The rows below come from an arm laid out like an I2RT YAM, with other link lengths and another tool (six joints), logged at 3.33 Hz.
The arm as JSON. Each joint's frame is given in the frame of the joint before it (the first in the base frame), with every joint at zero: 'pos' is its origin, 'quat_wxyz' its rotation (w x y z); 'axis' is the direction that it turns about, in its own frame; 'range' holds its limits. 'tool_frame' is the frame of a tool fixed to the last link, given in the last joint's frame.
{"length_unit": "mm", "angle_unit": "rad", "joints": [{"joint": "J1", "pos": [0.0, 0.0, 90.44], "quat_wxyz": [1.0, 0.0, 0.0, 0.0], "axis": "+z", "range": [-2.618, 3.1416]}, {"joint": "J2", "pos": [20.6, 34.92, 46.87], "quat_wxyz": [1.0, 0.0, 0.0, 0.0], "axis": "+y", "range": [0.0, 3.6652]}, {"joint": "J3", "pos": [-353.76, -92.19, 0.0], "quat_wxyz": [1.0, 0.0, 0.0, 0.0], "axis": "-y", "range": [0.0, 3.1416]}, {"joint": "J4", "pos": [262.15, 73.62, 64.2], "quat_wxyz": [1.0, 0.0, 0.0, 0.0], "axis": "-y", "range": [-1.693, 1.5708]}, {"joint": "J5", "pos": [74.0, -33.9, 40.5], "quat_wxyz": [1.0, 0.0, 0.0, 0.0], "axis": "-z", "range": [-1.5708, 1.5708]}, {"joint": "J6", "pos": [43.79, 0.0, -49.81], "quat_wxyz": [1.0, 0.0, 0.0, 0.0], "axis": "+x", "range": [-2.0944, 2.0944]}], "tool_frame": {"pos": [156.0, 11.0, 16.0], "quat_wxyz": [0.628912, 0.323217, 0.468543, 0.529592]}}
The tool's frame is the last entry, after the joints.
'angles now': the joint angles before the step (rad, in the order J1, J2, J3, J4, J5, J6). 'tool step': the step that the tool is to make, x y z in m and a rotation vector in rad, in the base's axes. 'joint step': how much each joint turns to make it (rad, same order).
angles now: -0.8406, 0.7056, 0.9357, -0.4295, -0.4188, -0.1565
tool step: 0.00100, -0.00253, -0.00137, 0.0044, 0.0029, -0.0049
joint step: -0.0015, 0.0061, -0.0015, 0.0031, 0.0032, 0.0016
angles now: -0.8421, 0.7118, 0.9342, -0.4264, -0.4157, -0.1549
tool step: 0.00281, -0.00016, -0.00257, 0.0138, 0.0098, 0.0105
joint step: 0.0014, 0.0122, 0.0045, -0.0092, -0.0092, -0.0001
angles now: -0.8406, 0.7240, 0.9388, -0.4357, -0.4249, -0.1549
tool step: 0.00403, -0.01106, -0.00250, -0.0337, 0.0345, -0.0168
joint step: -0.0015, 0.0306, 0.0091, 0.0046, 0.0259, -0.0474
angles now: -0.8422, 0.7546, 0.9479, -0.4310, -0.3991, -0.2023
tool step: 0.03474, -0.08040, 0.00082, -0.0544, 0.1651, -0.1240
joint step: 0.0092, 0.2558, 0.1579, -0.0094, 0.1735, -0.1198
